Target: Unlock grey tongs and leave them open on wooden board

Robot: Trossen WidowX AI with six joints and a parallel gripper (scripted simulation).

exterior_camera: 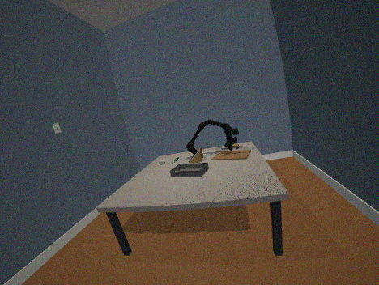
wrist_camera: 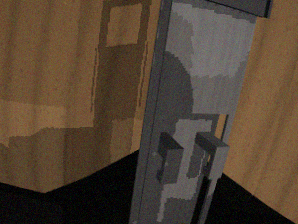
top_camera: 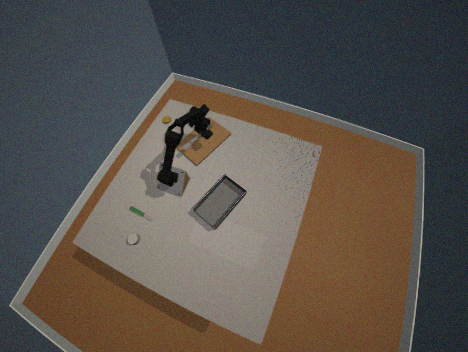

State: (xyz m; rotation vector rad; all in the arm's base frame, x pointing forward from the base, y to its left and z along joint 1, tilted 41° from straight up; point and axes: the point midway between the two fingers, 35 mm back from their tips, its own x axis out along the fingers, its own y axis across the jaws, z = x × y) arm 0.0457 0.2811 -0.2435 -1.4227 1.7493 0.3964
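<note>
The yellow slider is 40 mm above my gripper tip and 10 mm to the right of it. From my gripper tip the other things lie so: wooden board 40 mm below; roasting tin 410 mm to the right, 290 mm ahead, 20 mm below; yellow disc 360 mm behind, 90 mm to the left, 40 mm below.
</note>
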